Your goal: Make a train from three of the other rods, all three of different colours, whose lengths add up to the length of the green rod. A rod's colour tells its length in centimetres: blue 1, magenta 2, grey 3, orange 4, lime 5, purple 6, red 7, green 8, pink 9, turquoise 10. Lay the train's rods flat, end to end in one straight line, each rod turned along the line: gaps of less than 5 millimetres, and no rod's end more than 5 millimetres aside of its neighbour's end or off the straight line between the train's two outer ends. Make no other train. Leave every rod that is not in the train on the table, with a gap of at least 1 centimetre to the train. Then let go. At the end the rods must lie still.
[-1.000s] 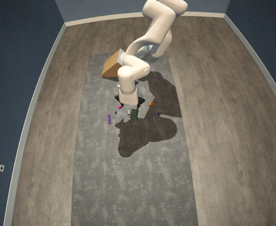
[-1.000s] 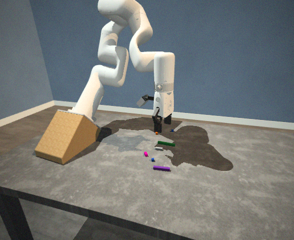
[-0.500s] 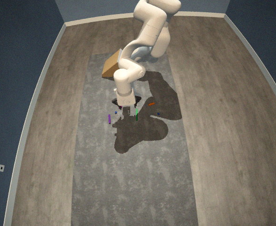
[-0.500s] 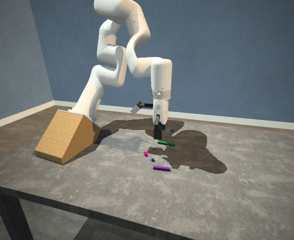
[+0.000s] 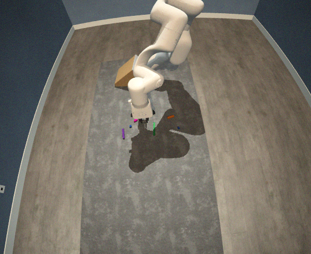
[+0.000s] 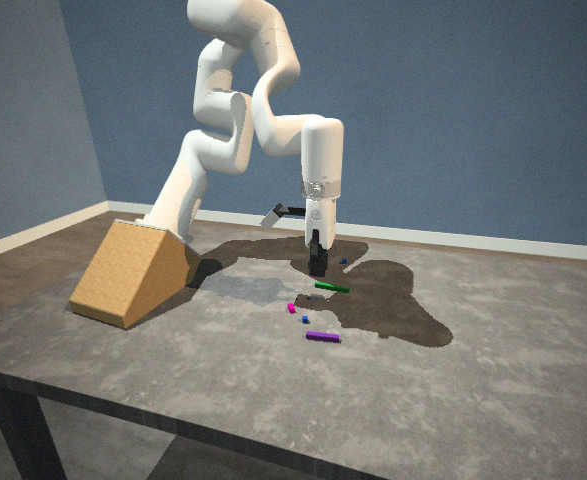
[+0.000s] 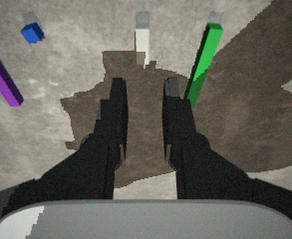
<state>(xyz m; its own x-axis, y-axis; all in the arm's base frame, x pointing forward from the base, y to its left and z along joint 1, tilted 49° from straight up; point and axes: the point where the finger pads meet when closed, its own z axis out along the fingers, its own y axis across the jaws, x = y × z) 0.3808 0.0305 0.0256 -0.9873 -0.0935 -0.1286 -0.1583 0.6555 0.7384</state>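
The grey rod lies 80 mm below my hand. Round my hand: magenta rod: 80 mm below, 60 mm to the right, 40 mm behind; green rod: 80 mm below, 50 mm to the left, 20 mm ahead; purple rod: 120 mm to the right, 80 mm below, 50 mm ahead.
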